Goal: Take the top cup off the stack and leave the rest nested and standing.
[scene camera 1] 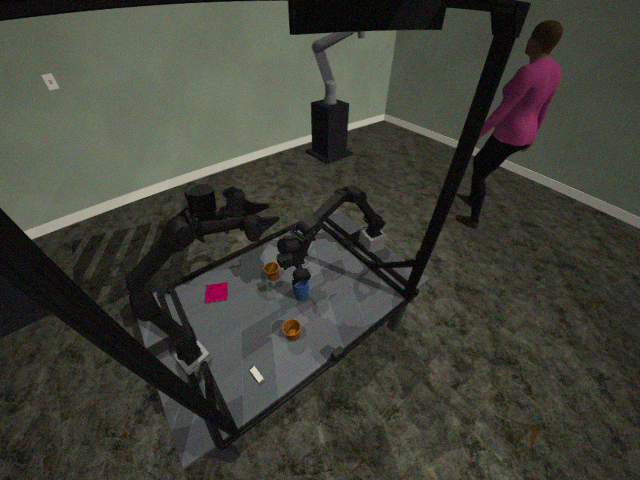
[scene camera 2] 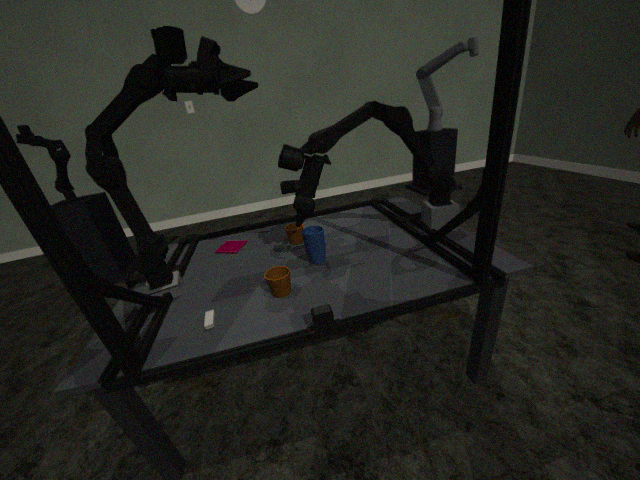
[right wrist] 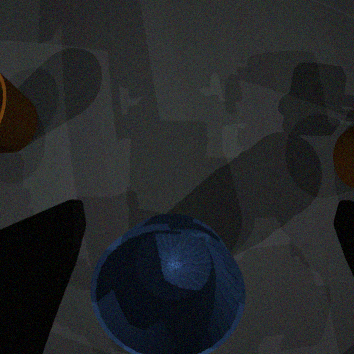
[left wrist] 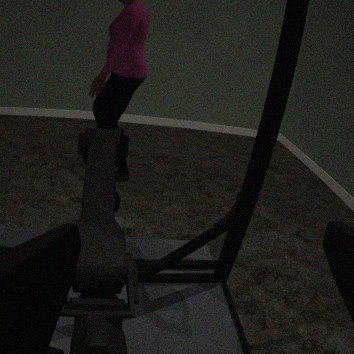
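Pixels of known places: left gripper, fingertip midpoint: [scene camera 1: 273, 211] [scene camera 2: 254, 79] [left wrist: 205, 237]; right gripper, fingertip midpoint: [scene camera 1: 288, 277] [scene camera 2: 298, 221] [right wrist: 215, 214]; left arm's base, origin of the base link: [scene camera 1: 191, 354] [scene camera 2: 161, 282]; right arm's base, origin of the base link: [scene camera 1: 373, 232] [scene camera 2: 439, 202].
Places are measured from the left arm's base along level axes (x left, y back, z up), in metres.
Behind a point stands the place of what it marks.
A blue cup stack [scene camera 1: 301, 291] [scene camera 2: 314, 248] [right wrist: 170, 320] stands upright on the table. The right wrist view looks into its round open mouth, low in that picture; how many cups are nested cannot be told. My right gripper [scene camera 1: 300, 281] @(x -0.087, y -0.458, z 0.102 m) [scene camera 2: 299, 223] @(x -0.087, y -0.458, z 0.102 m) [right wrist: 215, 214] @(x -0.087, y -0.458, z 0.102 m) is open and empty, pointing down at the stack's top. In the right wrist view its dark fingers stand wide apart to either side of the mouth. My left gripper [scene camera 1: 272, 212] @(x -0.135, y -0.397, z 0.509 m) [scene camera 2: 253, 79] @(x -0.135, y -0.397, z 0.509 m) [left wrist: 205, 237] @(x -0.135, y -0.397, z 0.509 m) is open and empty, held high above the table's left part, away from the stack.
One orange cup [scene camera 1: 271, 272] @(x 0.088, y -0.494, z -0.039 m) [scene camera 2: 294, 235] @(x 0.035, y -0.472, z 0.000 m) stands behind the stack, another orange cup [scene camera 1: 291, 330] @(x -0.205, y -0.336, z -0.040 m) [scene camera 2: 279, 284] @(x -0.255, y -0.320, z 0.006 m) in front of it. A pink square [scene camera 1: 216, 292] @(x 0.194, y -0.241, z -0.034 m) [scene camera 2: 231, 246] @(x 0.193, y -0.243, z -0.034 m) lies at the back left, a white block [scene camera 1: 256, 374] @(x -0.233, y -0.121, z -0.031 m) [scene camera 2: 208, 319] @(x -0.239, y -0.120, z -0.030 m) at the front left. Dark frame posts [scene camera 1: 460, 155] @(x -0.498, y -0.782, z 0.659 m) [scene camera 2: 498, 129] @(x -0.503, y -0.781, z 0.339 m) rise at the table's sides.
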